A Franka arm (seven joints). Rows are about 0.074 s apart.
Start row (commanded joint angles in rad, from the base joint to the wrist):
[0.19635, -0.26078, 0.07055, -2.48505, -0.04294, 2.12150, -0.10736]
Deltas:
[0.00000, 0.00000, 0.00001, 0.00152, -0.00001, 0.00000, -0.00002]
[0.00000, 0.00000, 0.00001, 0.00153, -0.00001, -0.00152, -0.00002]
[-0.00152, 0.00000, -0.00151, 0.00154, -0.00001, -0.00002, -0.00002]
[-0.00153, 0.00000, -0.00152, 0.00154, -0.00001, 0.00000, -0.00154]
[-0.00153, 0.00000, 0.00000, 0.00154, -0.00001, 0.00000, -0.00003]
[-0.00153, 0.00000, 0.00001, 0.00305, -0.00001, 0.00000, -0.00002]
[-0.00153, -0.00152, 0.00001, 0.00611, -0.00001, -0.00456, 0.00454]
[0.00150, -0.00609, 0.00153, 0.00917, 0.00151, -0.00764, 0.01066]
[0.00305, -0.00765, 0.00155, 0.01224, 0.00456, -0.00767, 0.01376]
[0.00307, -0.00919, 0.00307, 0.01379, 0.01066, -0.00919, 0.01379]
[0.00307, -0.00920, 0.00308, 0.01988, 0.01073, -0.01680, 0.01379]
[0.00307, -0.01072, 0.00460, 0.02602, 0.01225, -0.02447, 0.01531]
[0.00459, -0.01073, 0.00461, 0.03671, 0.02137, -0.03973, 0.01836]
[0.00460, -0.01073, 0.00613, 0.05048, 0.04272, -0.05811, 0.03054]
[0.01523, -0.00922, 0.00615, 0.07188, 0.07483, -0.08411, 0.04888]
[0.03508, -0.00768, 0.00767, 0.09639, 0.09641, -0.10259, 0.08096]
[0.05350, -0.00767, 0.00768, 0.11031, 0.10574, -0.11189, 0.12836]
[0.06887, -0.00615, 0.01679, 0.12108, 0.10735, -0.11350, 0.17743]
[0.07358, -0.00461, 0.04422, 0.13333, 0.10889, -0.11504, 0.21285]
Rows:
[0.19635, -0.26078, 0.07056, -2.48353, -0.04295, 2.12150, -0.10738]
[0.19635, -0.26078, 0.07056, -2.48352, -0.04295, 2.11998, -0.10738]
[0.19483, -0.26078, 0.06904, -2.48351, -0.04295, 2.12148, -0.10738]
[0.19482, -0.26078, 0.06903, -2.48351, -0.04295, 2.12150, -0.10890]
[0.19482, -0.26078, 0.07055, -2.48351, -0.04295, 2.12150, -0.10739]
[0.19482, -0.26078, 0.07056, -2.48200, -0.04295, 2.12150, -0.10738]
[0.19482, -0.26230, 0.07056, -2.47894, -0.04295, 2.11694, -0.10282]
[0.19785, -0.26687, 0.07208, -2.47588, -0.04143, 2.11386, -0.09670]
[0.19940, -0.26843, 0.07210, -2.47281, -0.03838, 2.11383, -0.09360]
[0.19942, -0.26997, 0.07362, -2.47126, -0.03228, 2.11231, -0.09357]
[0.19942, -0.26998, 0.07363, -2.46517, -0.03221, 2.10470, -0.09357]
[0.19942, -0.27150, 0.07515, -2.45903, -0.03069, 2.09703, -0.09205]
[0.20094, -0.27151, 0.07516, -2.44834, -0.02157, 2.08177, -0.08900]
[0.20095, -0.27151, 0.07668, -2.43457, -0.00022, 2.06339, -0.07682]
[0.21158, -0.27000, 0.07670, -2.41317, 0.03189, 2.03739, -0.05848]
[0.23143, -0.26846, 0.07822, -2.38866, 0.05347, 2.01891, -0.02640]
[0.24985, -0.26845, 0.07823, -2.37474, 0.06280, 2.00961, 0.02100]
[0.26522, -0.26693, 0.08734, -2.36397, 0.06441, 2.00800, 0.07007]
[0.26993, -0.26539, 0.11477, -2.35172, 0.06595, 2.00646, 0.10549]

